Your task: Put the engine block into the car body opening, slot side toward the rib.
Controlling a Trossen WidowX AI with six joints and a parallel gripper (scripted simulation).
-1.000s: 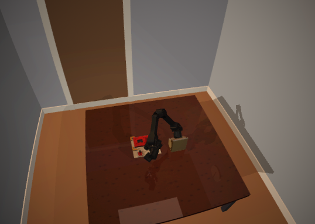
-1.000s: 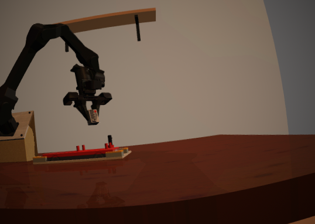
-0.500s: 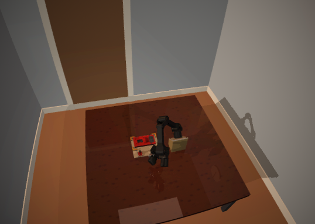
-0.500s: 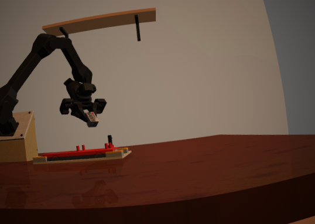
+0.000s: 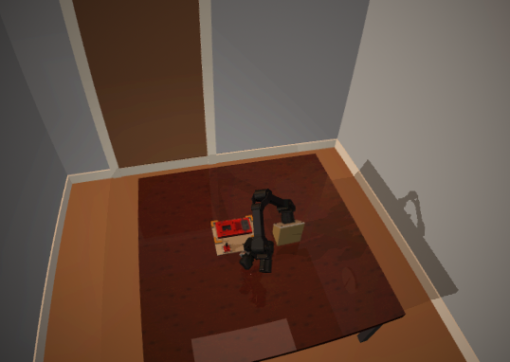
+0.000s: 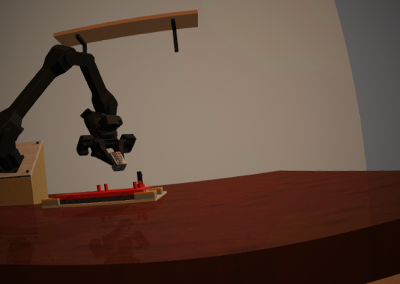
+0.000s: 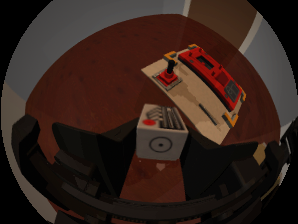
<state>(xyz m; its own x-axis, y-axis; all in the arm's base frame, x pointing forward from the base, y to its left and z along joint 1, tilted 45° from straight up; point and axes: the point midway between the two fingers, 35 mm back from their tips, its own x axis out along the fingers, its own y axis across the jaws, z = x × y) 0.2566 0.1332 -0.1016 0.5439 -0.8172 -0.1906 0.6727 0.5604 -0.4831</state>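
Now: the black post 80 mm ahead of my gripper tip, 100 mm to the right of it and 50 mm below it. From my gripper tip the other things lie so: engine block: 10 mm behind, 10 mm above.
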